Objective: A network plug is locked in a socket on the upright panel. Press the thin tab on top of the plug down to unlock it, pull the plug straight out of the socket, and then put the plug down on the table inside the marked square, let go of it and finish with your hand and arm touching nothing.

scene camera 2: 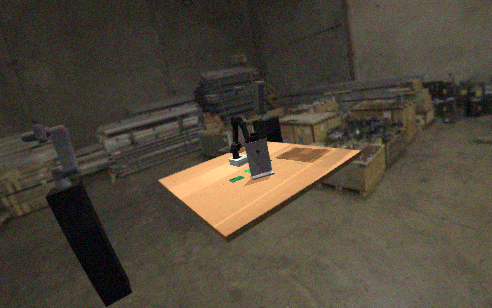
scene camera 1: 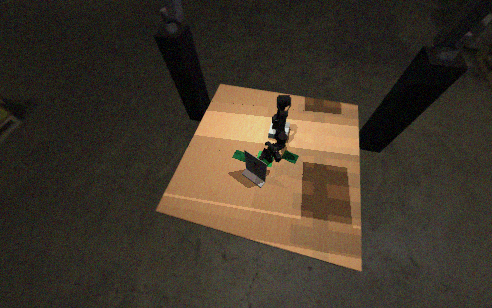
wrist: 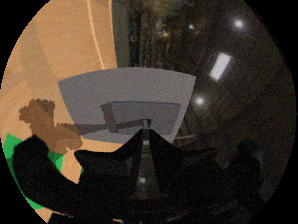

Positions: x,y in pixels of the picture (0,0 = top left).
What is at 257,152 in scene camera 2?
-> A grey upright panel.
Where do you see a grey upright panel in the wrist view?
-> At 108,105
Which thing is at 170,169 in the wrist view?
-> My gripper.
